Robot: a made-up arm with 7 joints. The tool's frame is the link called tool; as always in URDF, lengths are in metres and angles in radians. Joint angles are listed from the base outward.
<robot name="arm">
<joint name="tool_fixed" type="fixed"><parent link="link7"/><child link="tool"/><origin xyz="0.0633 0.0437 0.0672" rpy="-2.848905 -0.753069 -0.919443"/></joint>
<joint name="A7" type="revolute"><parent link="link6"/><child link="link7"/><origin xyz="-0.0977 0.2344 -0.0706" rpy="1.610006 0.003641 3.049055"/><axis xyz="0 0 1"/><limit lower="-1.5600" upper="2.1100"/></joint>
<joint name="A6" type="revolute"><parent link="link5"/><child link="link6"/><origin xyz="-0.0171 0.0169 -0.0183" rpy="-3.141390 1.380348 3.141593"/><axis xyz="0 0 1"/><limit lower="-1.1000" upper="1.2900"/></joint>
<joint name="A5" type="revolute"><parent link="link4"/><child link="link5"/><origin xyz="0.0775 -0.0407 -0.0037" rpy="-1.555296 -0.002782 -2.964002"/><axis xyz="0 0 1"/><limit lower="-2.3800" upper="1.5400"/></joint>
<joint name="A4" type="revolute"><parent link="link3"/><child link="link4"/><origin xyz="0.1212 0.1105 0.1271" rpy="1.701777 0.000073 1.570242"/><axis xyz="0 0 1"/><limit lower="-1.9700" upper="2.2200"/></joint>
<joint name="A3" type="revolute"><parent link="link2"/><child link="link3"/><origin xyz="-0.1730 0.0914 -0.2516" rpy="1.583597 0.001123 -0.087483"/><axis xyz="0 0 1"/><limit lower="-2.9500" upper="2.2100"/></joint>
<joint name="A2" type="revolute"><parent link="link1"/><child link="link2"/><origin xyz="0.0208 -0.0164 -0.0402" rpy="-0.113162 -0.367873 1.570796"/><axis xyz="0 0 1"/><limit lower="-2.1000" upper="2.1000"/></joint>
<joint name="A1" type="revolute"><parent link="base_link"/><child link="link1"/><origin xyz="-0.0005 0.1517 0.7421" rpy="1.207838 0.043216 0.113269"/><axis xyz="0 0 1"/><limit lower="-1.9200" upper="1.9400"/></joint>
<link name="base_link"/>
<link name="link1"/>
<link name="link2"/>
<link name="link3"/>
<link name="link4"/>
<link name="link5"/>
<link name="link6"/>
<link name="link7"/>
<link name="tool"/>
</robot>
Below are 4 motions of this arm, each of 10 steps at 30 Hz.
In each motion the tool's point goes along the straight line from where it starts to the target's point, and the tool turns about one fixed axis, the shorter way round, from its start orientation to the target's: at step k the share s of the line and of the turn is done. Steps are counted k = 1, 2, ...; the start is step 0. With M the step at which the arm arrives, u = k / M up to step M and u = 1 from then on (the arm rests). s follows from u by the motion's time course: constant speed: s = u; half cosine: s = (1 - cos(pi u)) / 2; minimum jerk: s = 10 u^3 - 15 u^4 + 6 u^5.
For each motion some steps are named. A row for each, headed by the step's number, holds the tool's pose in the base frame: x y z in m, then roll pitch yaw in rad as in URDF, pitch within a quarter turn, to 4 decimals.
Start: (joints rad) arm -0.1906 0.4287 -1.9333 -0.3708 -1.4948 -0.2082 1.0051
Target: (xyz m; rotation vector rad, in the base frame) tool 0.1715 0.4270 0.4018 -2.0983 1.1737 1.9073
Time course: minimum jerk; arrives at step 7
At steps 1, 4, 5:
1: 0.1217 0.4417 0.3527 1.6198 1.1680 -2.1273
4: 0.1528 0.4326 0.3833 1.9160 1.1152 -1.8407
5: 0.1641 0.4292 0.3945 2.0061 1.0880 -1.7542

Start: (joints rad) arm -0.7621 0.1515 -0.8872 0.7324 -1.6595 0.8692 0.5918
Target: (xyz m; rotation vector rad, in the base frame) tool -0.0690 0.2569 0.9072 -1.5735 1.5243 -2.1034
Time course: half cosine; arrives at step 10
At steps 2, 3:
2: -0.0128 0.3581 0.9367 -1.5900 -1.0288 -2.1013
3: -0.0197 0.3457 0.9331 -1.5907 -0.9916 -2.1194

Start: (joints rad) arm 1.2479 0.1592 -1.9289 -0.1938 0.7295 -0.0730 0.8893
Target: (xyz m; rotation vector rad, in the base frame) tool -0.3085 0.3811 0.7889 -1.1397 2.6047 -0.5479
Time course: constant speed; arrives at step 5
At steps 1, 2, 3, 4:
1: -0.3065 0.3489 0.7757 -2.6753 0.1539 -2.1849
2: -0.3070 0.3570 0.7790 -2.6810 0.1338 -2.2139
3: -0.3075 0.3650 0.7823 -2.6861 0.1135 -2.2428
4: -0.3080 0.3731 0.7856 -2.6906 0.0931 -2.2716

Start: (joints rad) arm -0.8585 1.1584 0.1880 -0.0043 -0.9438 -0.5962 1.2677
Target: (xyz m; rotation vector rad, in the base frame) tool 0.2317 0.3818 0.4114 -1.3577 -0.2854 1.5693
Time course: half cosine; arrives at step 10
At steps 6, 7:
6: 0.2332 0.3892 0.4158 -1.1388 0.5929 1.4234
7: 0.2326 0.3862 0.4140 -1.1329 0.6186 1.4163

